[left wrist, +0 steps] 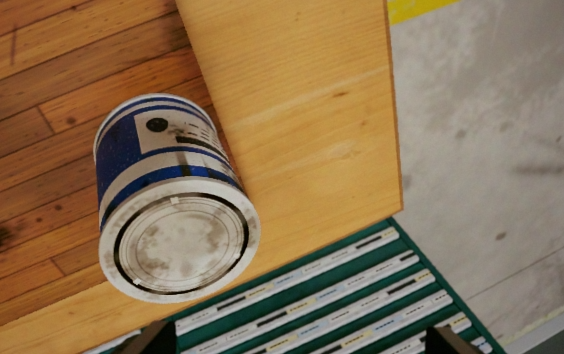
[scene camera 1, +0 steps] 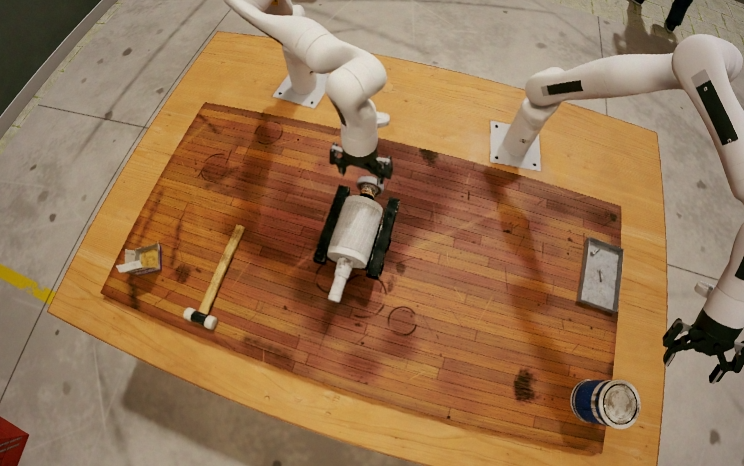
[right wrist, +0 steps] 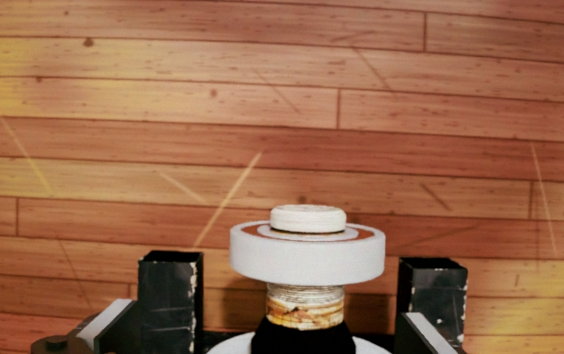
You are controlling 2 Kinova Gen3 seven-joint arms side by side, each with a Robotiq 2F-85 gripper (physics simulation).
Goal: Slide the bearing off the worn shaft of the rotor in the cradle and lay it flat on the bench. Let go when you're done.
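Places are measured from the left arm's base along level axes (x left, y up, z ahead), in metres.
Pixels of known places: left gripper, fingertip midpoint: [left wrist: 300, 353] [scene camera 1: 688, 372]; right gripper, fingertip midpoint: [scene camera 1: 361, 177] [right wrist: 267, 335]; left arm's base, link origin: [scene camera 1: 515, 145]; right arm's base, link origin: [scene camera 1: 304, 85].
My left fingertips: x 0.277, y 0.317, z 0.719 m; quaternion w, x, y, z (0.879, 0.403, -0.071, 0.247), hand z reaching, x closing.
Observation:
Ahead of a thing's pixels: the offset from my left fingertips to its top centre. "*": to the spot under its first point. Level surfaces: height alone.
The rotor {dz -0.243, dx -0.738, dy -0.119 m} [scene camera 1: 355, 230] lies in the black cradle {* dz -0.265, dx -0.801, dy -0.180 m} [scene camera 1: 331, 226] [right wrist: 168, 305]. The light grey bearing {dz -0.390, dx -0.723, dy -0.134 m} [scene camera 1: 365, 180] [right wrist: 307, 263] is around the shaft's upper end in scene camera 1. In the right wrist view the white shaft end {* dz -0.406, dx -0.722, dy -0.153 m} [right wrist: 308, 218] sticks out past it, and the worn, rusty part of the shaft {* dz -0.366, dx -0.726, dy -0.152 m} [right wrist: 306, 309] shows on the rotor side. My right gripper [scene camera 1: 361, 169] [right wrist: 267, 335] is open over this end, its fingers apart on either side, not touching the bearing. My left gripper [scene camera 1: 692, 364] [left wrist: 301, 341] is open and empty, beyond the right edge of the bench {dy -0.317 m} [scene camera 1: 285, 378] [left wrist: 310, 100].
A mallet {dz -0.110, dx -1.105, dy -0.254 m} [scene camera 1: 221, 268] and a small open box [scene camera 1: 149, 259] lie left of the cradle. A grey tray {dz -0.285, dx -0.018, dy -0.264 m} [scene camera 1: 582, 271] lies at the right. A blue and white can {dz +0.073, dx -0.051, dy -0.154 m} [scene camera 1: 590, 402] [left wrist: 180, 242] stands near the bench's lower right corner.

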